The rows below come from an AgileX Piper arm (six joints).
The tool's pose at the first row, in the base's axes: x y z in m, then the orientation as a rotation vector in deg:
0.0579, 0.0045, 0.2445, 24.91, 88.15, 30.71
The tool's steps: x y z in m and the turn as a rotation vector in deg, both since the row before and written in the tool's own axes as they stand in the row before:
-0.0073, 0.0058, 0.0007, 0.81, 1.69, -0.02
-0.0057, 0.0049, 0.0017, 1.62, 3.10, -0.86
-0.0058, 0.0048, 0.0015, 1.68, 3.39, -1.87
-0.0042, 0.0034, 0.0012, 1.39, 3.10, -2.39
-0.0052, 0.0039, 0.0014, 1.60, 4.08, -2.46
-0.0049, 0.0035, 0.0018, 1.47, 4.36, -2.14
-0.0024, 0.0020, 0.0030, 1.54, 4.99, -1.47
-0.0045, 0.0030, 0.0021, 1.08, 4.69, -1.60
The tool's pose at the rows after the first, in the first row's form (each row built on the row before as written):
0.0586, 0.0050, 0.2538, 25.16, 90.04, 30.57
0.0605, 0.0058, 0.2612, 25.05, 93.66, 29.56
0.0626, 0.0066, 0.2685, 24.05, 97.71, 27.79
0.0646, 0.0074, 0.2736, 22.39, 101.43, 25.74
0.0673, 0.0084, 0.2796, 20.60, 106.12, 23.65
0.0707, 0.0095, 0.2848, 18.91, 110.98, 21.89
0.0745, 0.0107, 0.2865, 17.77, 116.37, 20.57
0.0786, 0.0121, 0.2903, 16.18, 121.35, 19.50

